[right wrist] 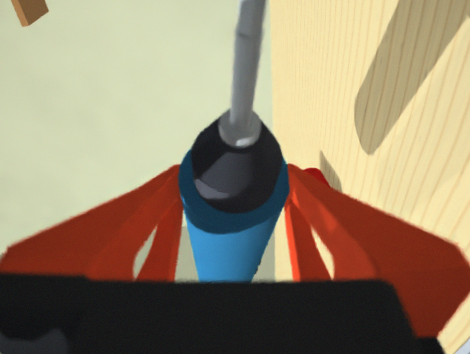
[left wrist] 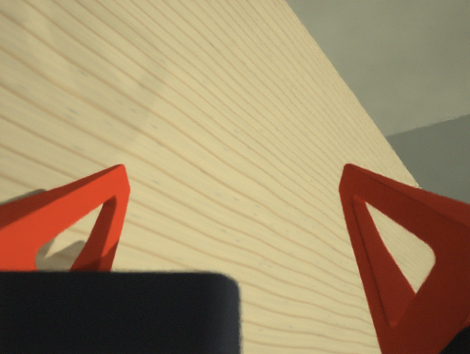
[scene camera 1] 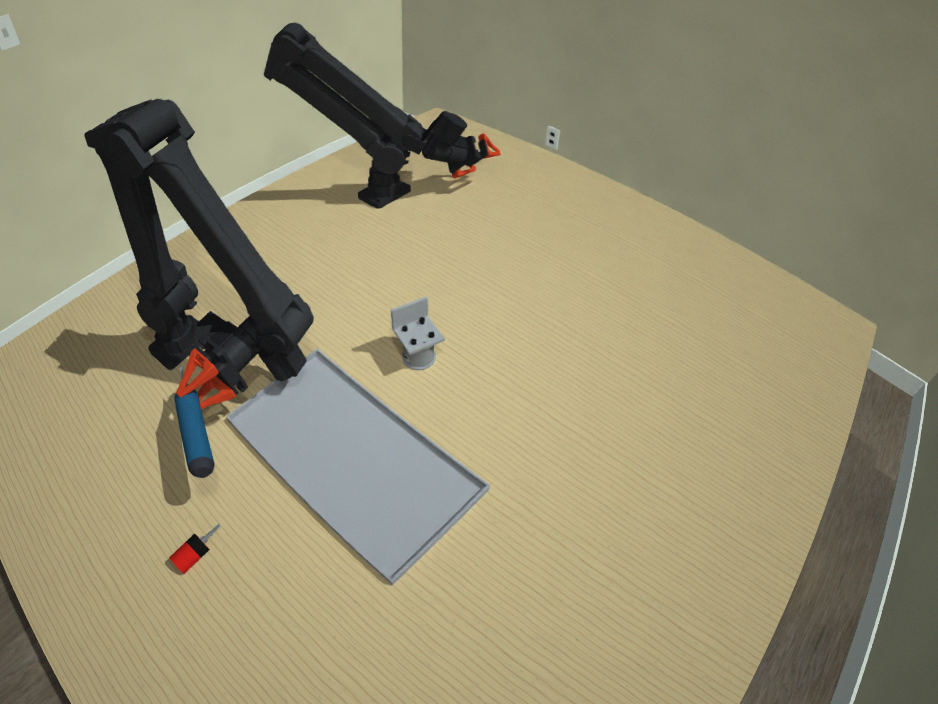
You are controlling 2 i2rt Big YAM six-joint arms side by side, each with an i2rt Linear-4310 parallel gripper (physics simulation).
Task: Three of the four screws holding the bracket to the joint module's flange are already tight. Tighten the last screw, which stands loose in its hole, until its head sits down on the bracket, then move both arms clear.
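Places are measured from the left arm's base along level axes (x ahead, y left, z up), in millimetres.
Pixels of known places: left gripper, fingertip midpoint: (left wrist: 234, 176) (scene camera 1: 487, 160); right gripper, fingertip midpoint: (right wrist: 233, 177) (scene camera 1: 184, 403); left arm's base, link origin: (scene camera 1: 384, 194); right arm's base, link origin: (scene camera 1: 180, 344).
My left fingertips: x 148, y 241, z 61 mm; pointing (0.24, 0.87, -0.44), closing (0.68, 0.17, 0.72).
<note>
For each thing: its top centre in the pictures, then the offset to it from my left fingertips. "*": a spot on its surface instead.
- joint module, top centre: (scene camera 1: 418, 333) 3 mm up, 310 mm ahead, 588 mm right
- blue screwdriver, top centre: (right wrist: 162, 231) (scene camera 1: 182, 402) 88 mm up, 192 mm ahead, 993 mm right
- metal shaft, surface spot: (right wrist: 245, 65) * 48 mm up, 105 mm ahead, 957 mm right
The grey bracket (scene camera 1: 409, 311) sits on the joint module (scene camera 1: 418, 359) right of the tray's far end. Four dark screw heads show on its plate; which one stands higher is too small to tell. My right gripper (scene camera 1: 190, 400) (right wrist: 233, 177) is shut on the blue screwdriver (scene camera 1: 194, 430) (right wrist: 229, 255), above the table left of the tray. The handle's dark butt end points toward the front of the picture; in the right wrist view the metal shaft (right wrist: 245, 65) points up and away from the fingers. My left gripper (scene camera 1: 483, 162) (left wrist: 234, 176) is open and empty at the far table end, well away from the bracket.
A grey shallow tray (scene camera 1: 441, 523) lies between the right arm and the bracket's front side. A red and black tool with a thin metal tip (scene camera 1: 187, 554) (right wrist: 314, 176) lies on the table left of the tray. A brown bar (right wrist: 30, 10) shows in the right wrist view's top left corner.
</note>
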